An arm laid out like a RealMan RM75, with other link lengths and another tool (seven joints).
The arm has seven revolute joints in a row. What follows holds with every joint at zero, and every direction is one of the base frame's. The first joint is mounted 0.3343 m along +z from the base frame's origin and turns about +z. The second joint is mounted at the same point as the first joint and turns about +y. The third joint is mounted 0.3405 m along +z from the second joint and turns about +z. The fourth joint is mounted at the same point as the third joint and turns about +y. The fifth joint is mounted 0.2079 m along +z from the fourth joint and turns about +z. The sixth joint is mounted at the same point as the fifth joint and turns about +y. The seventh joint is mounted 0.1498 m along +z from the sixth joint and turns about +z. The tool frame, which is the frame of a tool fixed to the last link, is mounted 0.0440 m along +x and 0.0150 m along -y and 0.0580 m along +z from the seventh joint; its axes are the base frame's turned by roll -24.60, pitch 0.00 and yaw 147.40 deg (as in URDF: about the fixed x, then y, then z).
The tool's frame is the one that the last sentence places.
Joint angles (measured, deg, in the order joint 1, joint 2, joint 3, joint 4, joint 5, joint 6, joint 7), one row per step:
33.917, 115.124, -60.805, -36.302, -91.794, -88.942, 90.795
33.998, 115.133, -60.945, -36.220, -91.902, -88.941, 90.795
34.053, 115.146, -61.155, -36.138, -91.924, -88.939, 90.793
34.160, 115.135, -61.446, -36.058, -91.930, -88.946, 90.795
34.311, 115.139, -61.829, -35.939, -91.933, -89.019, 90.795
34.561, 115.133, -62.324, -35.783, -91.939, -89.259, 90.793
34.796, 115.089, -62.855, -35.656, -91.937, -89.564, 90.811
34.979, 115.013, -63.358, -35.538, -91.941, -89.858, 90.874
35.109, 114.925, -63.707, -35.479, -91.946, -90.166, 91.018
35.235, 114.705, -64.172, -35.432, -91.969, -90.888, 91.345
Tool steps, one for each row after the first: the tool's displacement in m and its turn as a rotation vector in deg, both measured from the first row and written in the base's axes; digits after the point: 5 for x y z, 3 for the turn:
-0.00006, -0.00038, -0.00082, -0.202, -0.145, 0.084
-0.00019, -0.00096, -0.00174, -0.421, -0.246, 0.166
-0.00061, -0.00143, -0.00267, -0.688, -0.390, 0.336
-0.00140, -0.00231, -0.00405, -1.099, -0.535, 0.597
-0.00295, -0.00364, -0.00572, -1.729, -0.681, 1.072
-0.00434, -0.00517, -0.00709, -2.403, -0.848, 1.587
-0.00518, -0.00675, -0.00809, -3.053, -1.033, 1.999
-0.00579, -0.00808, -0.00844, -3.603, -1.142, 2.280
-0.00624, -0.01078, -0.00797, -4.571, -1.254, 2.688

